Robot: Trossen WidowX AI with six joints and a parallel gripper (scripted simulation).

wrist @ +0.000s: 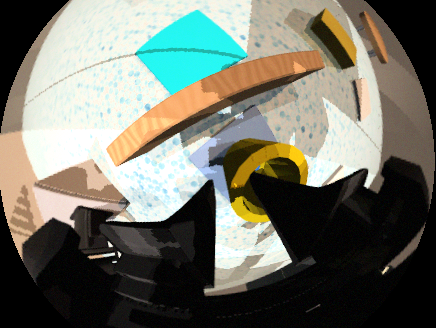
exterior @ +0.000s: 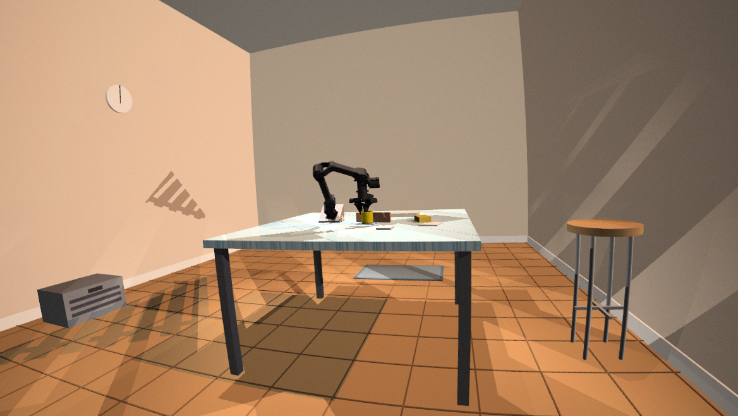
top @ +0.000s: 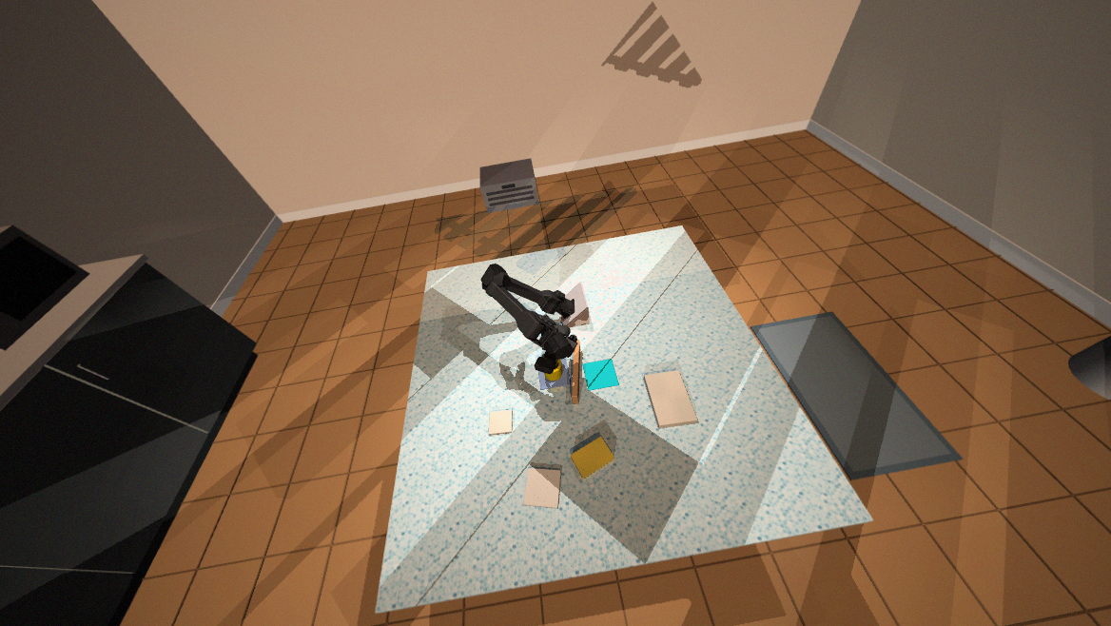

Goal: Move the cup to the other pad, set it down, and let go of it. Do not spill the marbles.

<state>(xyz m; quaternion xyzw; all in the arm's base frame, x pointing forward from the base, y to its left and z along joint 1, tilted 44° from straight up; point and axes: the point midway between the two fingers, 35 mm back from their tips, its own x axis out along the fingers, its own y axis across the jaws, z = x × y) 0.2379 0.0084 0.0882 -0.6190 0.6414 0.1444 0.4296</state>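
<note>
Right now my gripper tip is 2 cm short of the cup, 1 cm to the left of it and 1 cm above it. Round my gripper tip: blue-grey pad: 6 cm below, 3 cm ahead, 1 cm to the right; yellow block: 33 cm ahead, 11 cm to the left, 3 cm below; thin wooden board: 7 cm to the left, 3 cm below, 3 cm ahead.
</note>
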